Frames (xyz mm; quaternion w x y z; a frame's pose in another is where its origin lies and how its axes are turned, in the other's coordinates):
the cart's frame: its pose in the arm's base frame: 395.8 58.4 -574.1 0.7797 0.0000 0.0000 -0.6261
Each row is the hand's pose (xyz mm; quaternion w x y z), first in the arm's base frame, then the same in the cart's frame.
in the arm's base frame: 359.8 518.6 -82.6 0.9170 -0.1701 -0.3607 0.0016
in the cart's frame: -457.1 64.2 491.5 0.7140 0.0932 -0.3878 0.5754
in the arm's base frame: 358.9 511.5 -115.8 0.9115 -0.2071 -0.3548 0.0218
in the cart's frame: -450.4 61.8 458.3 0.6970 0.0607 -0.4063 0.5877
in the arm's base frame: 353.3 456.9 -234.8 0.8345 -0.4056 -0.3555 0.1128
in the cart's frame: -398.3 44.6 339.3 0.5801 -0.0937 -0.5311 0.6104
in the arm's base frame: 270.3 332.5 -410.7 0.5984 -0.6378 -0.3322 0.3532
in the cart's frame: -294.7 -63.3 163.4 0.2454 -0.2893 -0.6584 0.6501
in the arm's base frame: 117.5 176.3 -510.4 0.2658 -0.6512 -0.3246 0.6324
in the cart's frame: -175.2 -246.3 63.7 0.1887 0.3045 0.6608 -0.6595
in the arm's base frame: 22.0 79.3 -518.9 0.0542 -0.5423 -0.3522 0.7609
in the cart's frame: -101.1 -360.5 55.2 0.4341 0.2023 0.6142 -0.6272
